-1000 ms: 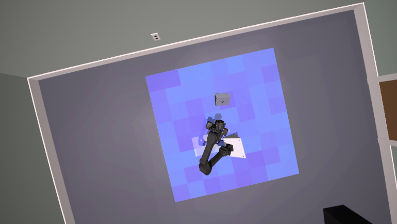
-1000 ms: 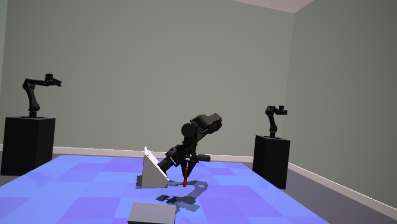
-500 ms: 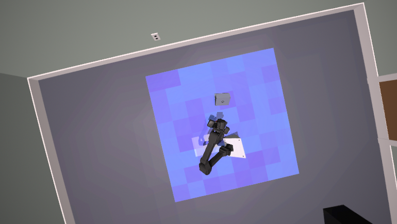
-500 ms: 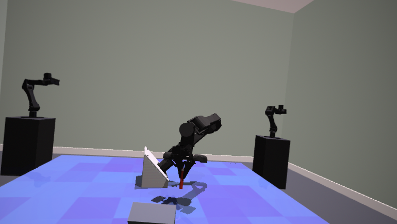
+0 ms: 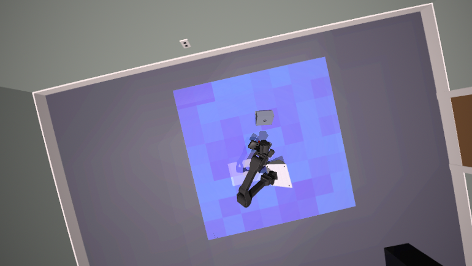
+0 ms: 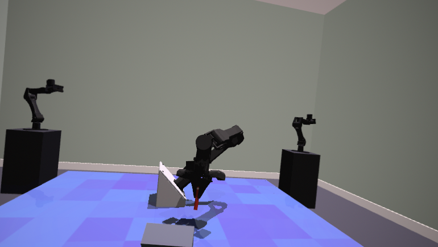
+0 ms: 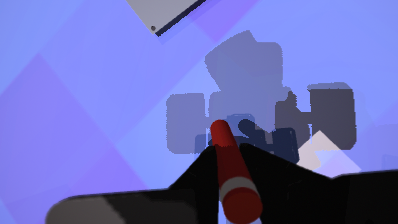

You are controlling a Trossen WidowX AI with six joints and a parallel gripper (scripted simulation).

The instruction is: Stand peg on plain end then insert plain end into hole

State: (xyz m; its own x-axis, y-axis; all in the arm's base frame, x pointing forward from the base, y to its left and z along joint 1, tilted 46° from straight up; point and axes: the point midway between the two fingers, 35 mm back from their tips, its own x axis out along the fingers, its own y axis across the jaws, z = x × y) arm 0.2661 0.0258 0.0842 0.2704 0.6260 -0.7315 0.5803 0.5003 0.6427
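My gripper tip is 19 cm short of the grey sloped panel, 8 cm to the left of it and 6 cm above it. From my gripper tip the other things lie so: red peg 2 cm above, 1 cm behind.
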